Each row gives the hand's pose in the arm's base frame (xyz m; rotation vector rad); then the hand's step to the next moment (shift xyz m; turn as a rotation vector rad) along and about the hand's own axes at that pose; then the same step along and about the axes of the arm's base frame.
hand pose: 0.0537 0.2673 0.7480 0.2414 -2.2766 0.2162
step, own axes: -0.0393 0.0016 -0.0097 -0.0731 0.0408 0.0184
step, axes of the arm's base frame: 0.0321 0.0079 -0.0235 0.0241 0.0427 -0.0703
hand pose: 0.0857 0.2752 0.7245 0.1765 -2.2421 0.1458
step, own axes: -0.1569 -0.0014 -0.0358 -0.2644 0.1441 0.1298
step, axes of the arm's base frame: 0.1250 0.0166 -0.1000 0.0396 0.1405 -0.2936
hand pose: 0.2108 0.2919 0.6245 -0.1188 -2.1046 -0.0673
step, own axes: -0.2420 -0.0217 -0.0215 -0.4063 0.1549 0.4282
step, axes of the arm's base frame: 0.1388 -0.0376 -0.1970 -0.1420 0.1718 -0.5681
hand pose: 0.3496 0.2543 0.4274 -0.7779 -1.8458 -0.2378
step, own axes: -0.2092 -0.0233 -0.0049 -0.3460 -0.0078 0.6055
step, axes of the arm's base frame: 0.0352 -0.1038 -0.1798 -0.3895 0.1602 -0.5559
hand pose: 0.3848 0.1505 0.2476 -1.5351 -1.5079 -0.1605
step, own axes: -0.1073 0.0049 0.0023 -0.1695 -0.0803 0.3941
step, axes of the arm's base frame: -0.0220 -0.0737 -0.0750 -0.3033 0.1284 -0.2864
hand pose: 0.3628 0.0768 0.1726 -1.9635 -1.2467 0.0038
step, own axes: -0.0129 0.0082 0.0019 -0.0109 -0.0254 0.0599
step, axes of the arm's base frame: -0.0012 -0.0103 -0.0114 -0.0485 0.0335 -0.0296
